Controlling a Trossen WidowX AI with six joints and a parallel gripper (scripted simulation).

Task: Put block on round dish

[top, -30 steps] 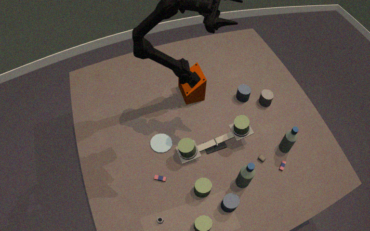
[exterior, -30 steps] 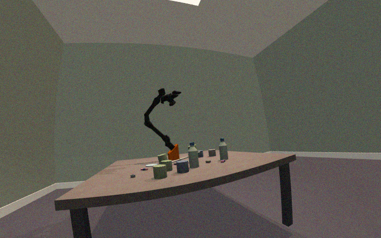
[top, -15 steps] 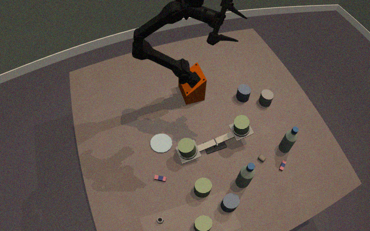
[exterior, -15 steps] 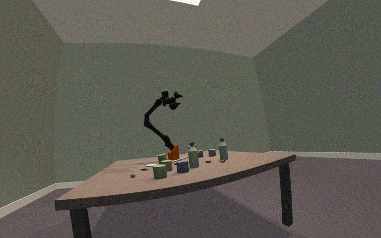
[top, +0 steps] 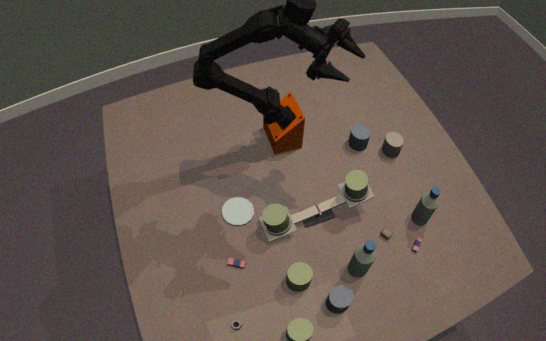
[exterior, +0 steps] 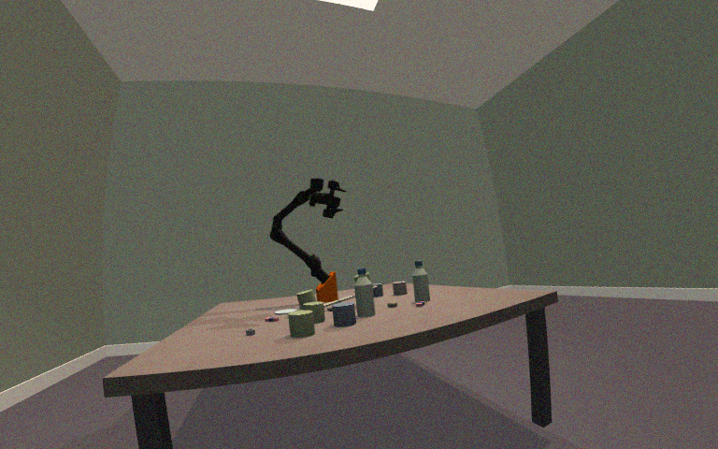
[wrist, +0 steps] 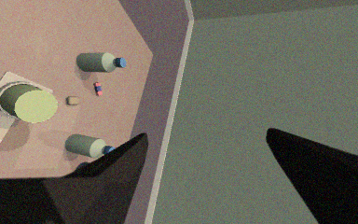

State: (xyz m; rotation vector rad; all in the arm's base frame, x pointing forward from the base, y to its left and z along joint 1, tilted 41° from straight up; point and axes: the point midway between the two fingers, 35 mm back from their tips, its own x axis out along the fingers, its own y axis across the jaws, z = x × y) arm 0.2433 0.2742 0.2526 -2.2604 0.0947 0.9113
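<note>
Right now my gripper tip is 46 cm above the green block, 23 cm to the left of it and 7 cm short of it. The rest, counted from my gripper tip: balance (47 cm below, 10 cm to the right, 8 cm ahead); balance beam (46 cm below, 10 cm to the right, 8 cm ahead); round dish (49 cm below, 32 cm to the right, 3 cm behind).
</note>
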